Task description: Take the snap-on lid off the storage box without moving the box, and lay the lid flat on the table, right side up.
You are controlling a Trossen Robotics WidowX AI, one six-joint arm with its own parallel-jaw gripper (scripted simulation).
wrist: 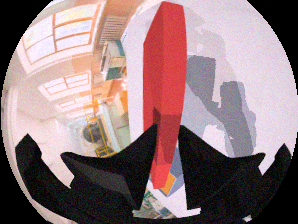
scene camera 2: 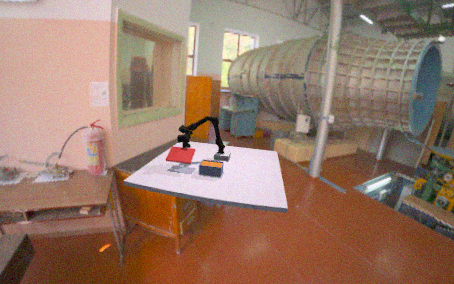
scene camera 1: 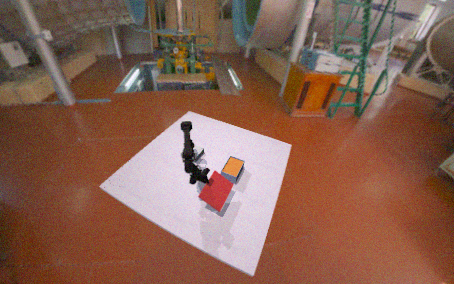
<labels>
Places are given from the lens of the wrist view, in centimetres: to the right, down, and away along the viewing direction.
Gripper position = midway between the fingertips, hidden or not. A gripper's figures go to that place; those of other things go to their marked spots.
gripper (wrist: 167,128): 2, 1, 10
red lid (wrist: 164,53): 1, -4, 6
</labels>
